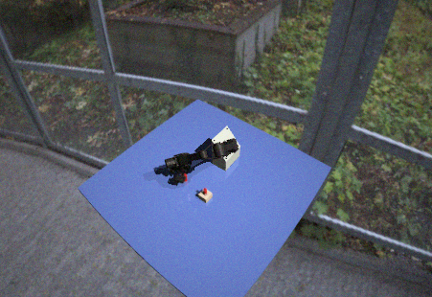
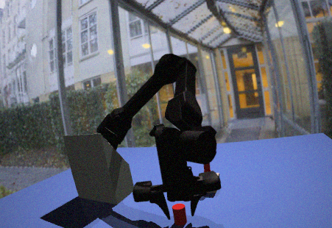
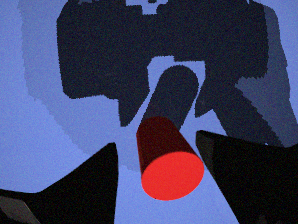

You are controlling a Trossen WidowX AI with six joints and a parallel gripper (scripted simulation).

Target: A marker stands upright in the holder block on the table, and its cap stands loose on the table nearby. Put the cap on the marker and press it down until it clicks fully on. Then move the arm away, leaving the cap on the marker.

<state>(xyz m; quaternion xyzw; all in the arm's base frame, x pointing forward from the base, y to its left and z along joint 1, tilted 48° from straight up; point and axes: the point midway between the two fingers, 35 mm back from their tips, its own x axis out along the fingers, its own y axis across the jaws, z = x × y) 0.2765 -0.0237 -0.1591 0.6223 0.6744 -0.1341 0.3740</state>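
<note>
Now: gripper tip 190 mm to the right of the tan holder block and 40 mm short of it. From my gripper tip the other things lie so: red marker cap: 10 mm above.
</note>
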